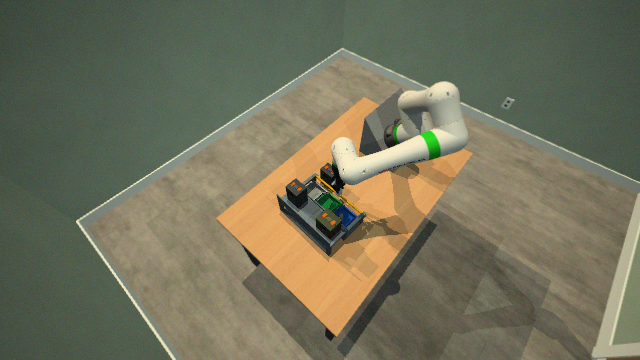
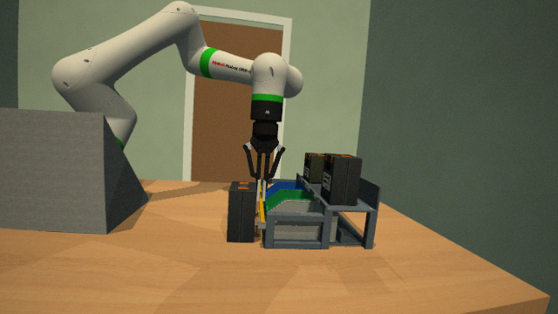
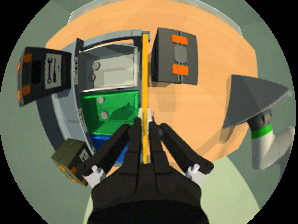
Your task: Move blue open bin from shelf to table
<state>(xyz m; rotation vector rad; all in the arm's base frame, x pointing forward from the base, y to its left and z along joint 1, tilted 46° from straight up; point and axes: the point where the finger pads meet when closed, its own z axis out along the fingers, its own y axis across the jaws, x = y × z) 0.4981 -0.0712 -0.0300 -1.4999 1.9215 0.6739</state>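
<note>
Right now my hand is 3 cm above the yellow rod. Round my hand: green bin (10 cm ahead, 5 cm below, 2 cm to the right); grey bin (13 cm to the right, 8 cm ahead, 5 cm below); black box (11 cm to the right, 7 cm behind, 3 cm below).
</note>
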